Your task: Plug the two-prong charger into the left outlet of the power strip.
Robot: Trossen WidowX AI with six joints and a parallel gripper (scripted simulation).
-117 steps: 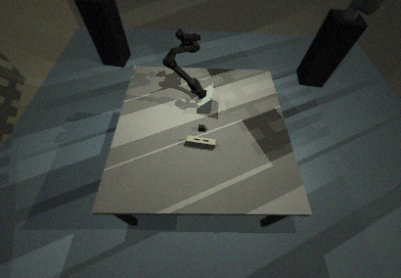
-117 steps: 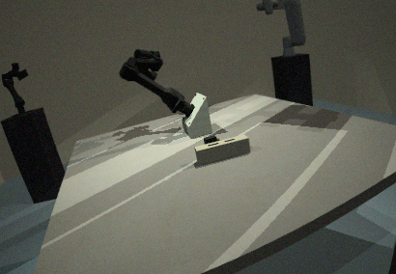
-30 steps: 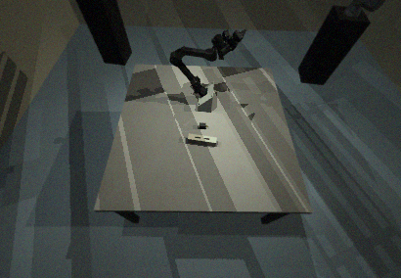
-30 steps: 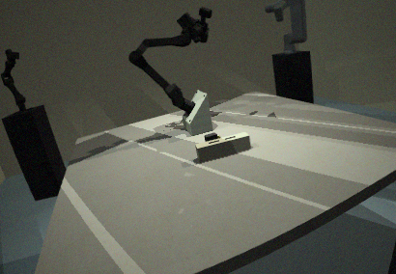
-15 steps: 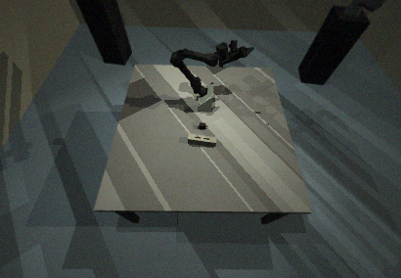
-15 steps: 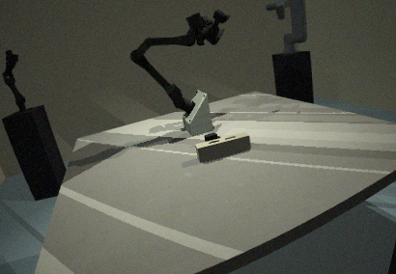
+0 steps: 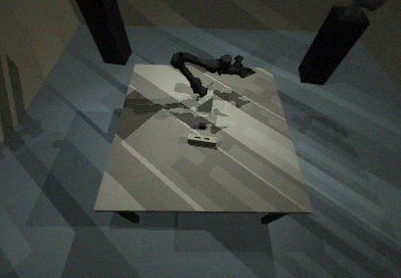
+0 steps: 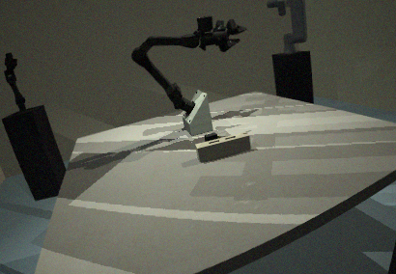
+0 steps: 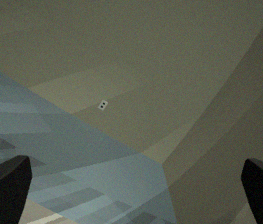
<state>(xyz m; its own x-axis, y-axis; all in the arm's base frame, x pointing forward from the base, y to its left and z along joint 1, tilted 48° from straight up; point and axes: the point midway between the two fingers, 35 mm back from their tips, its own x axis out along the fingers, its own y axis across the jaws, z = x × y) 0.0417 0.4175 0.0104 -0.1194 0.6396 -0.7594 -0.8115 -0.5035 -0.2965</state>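
The blocky charger is 190 mm ahead of my gripper tip, 270 mm to the right of it and 400 mm below it.
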